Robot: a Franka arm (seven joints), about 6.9 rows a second.
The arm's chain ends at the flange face. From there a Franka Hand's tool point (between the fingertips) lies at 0.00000 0.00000 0.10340 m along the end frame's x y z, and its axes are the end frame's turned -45 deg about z.
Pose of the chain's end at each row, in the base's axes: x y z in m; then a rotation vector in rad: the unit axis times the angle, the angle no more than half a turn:
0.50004, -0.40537, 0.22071, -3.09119, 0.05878, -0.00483
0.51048, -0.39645, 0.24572, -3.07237, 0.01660, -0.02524
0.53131, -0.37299, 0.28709, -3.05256, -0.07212, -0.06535
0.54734, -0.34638, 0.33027, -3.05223, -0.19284, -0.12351
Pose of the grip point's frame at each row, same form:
0.50046, -0.40023, 0.11744, -2.88286, -1.13040, -0.03401
0.51222, -0.38932, 0.14258, -2.85502, -1.16456, -0.06417
0.53551, -0.36386, 0.18418, -2.81243, -1.24356, -0.11232
0.55512, -0.33753, 0.22754, -2.77771, -1.36170, -0.16330

